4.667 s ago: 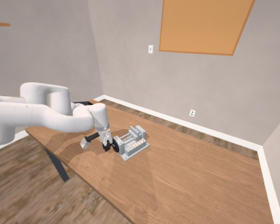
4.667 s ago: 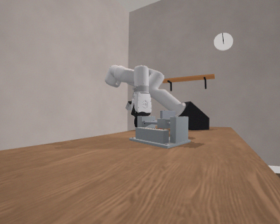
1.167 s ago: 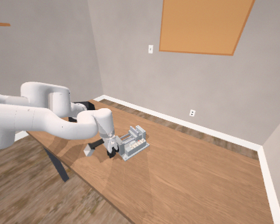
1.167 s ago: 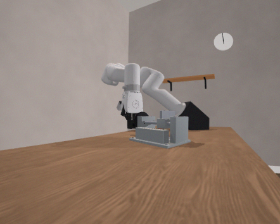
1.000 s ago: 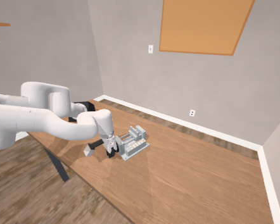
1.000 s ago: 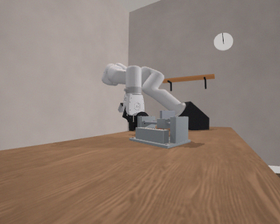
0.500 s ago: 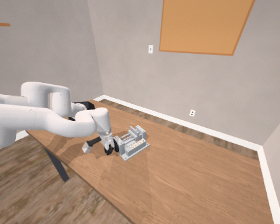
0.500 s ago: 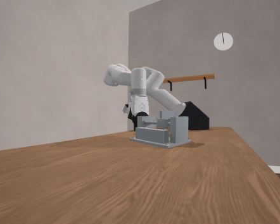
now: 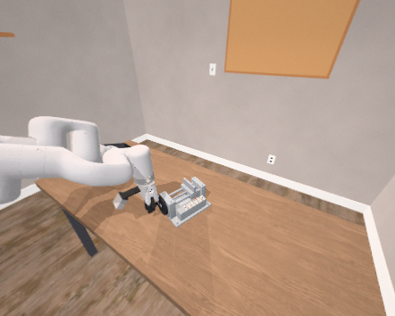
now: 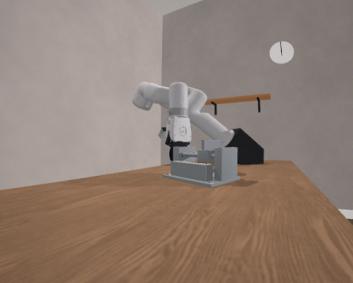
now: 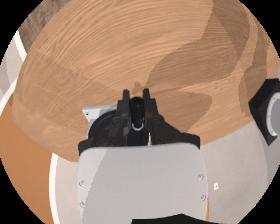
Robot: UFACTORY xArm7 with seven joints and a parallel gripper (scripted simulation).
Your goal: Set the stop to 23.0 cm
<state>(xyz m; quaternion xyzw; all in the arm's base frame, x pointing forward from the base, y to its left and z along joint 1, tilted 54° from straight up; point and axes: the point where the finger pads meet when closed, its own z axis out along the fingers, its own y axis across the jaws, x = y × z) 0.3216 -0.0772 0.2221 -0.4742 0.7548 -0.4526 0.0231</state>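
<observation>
The handwheel is 20 mm ahead of my hand and 10 mm to the left of it. Also, from my hand: sliding stop block 150 mm ahead, 120 mm to the left, 20 mm above.
</observation>
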